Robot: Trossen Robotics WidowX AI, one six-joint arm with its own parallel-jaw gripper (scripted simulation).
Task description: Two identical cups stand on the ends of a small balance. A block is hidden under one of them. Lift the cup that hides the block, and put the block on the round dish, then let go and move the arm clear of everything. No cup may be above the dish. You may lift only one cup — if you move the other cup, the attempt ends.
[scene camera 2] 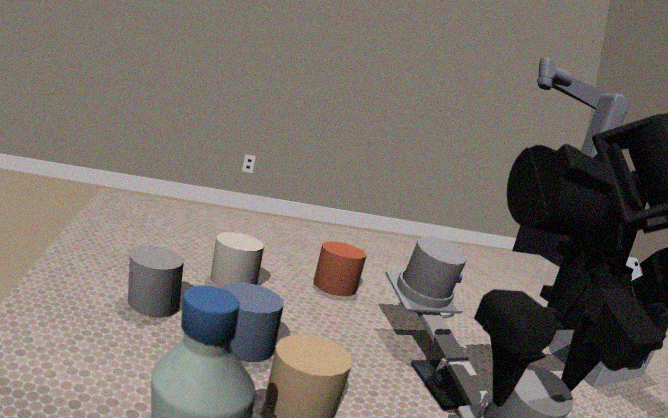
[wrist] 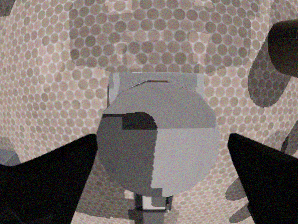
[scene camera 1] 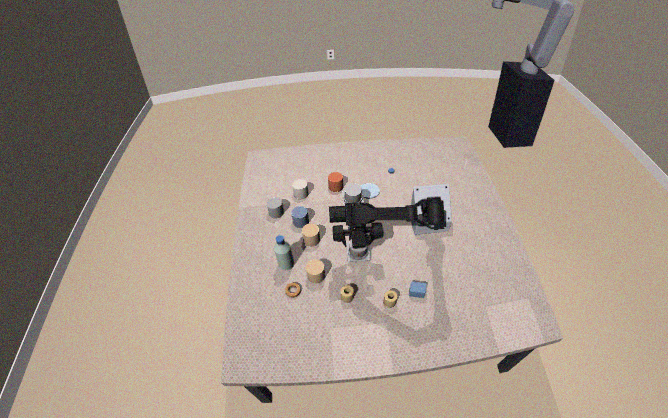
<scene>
my gripper: scene camera 2; wrist; scene camera 1 357,245
same spot on my gripper: [wrist: 55,180] = [scene camera 2: 586,358]
</scene>
